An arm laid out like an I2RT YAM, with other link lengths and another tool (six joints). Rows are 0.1 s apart.
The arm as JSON. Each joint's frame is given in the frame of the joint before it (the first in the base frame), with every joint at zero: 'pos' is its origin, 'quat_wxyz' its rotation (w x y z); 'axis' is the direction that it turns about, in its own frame. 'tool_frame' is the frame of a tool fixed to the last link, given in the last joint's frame.
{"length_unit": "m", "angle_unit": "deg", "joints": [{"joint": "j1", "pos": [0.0, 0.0, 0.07], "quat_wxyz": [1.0, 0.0, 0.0, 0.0], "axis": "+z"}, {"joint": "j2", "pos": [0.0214, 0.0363, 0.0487], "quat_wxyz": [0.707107, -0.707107, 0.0, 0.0], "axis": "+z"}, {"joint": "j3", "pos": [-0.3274, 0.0, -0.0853], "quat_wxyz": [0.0, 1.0, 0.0, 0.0], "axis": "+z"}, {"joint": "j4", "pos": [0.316, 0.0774, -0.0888], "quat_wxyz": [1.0, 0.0, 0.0, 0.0], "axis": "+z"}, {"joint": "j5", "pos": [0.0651, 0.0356, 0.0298], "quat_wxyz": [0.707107, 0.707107, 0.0, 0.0], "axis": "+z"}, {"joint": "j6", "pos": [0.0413, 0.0, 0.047], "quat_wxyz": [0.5, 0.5, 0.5, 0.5], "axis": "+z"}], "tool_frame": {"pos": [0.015, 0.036, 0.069], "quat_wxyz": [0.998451, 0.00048, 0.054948, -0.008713]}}
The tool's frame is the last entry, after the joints.
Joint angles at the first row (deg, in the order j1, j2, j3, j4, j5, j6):
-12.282 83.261 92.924 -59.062 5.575 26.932
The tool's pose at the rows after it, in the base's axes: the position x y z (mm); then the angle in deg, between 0 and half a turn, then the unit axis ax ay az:
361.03, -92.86, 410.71, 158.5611, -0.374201, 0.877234, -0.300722
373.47, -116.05, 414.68, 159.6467, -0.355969, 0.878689, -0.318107
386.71, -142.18, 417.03, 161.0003, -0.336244, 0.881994, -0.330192
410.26, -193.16, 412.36, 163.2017, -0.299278, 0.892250, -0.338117
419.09, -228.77, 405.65, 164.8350, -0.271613, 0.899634, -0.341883
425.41, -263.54, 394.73, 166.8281, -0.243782, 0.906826, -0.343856
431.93, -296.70, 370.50, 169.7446, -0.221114, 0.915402, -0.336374
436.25, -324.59, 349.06, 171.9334, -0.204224, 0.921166, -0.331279
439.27, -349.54, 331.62, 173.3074, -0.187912, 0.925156, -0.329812
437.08, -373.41, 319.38, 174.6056, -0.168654, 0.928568, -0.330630
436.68, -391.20, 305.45, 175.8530, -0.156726, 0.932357, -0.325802
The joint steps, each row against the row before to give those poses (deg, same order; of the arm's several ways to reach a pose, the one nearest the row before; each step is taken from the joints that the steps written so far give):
-1.725 2.256 2.298 1.030 2.079 -1.386
-2.430 2.917 3.218 0.609 1.187 -0.957
-2.670 3.633 3.950 0.076 0.865 -0.727
-4.994 7.385 7.328 -0.134 0.376 -0.473
-3.385 4.350 4.087 -0.041 0.384 -0.010
-3.052 4.297 3.645 -0.044 0.779 0.251
-2.589 4.697 2.375 0.121 0.964 0.344
-2.079 3.985 2.067 0.375 0.711 0.085
-1.821 3.458 2.095 0.655 0.498 0.164
-1.929 2.815 2.162 0.253 0.652 0.284
-1.332 2.834 2.143 -0.328 0.340 0.248

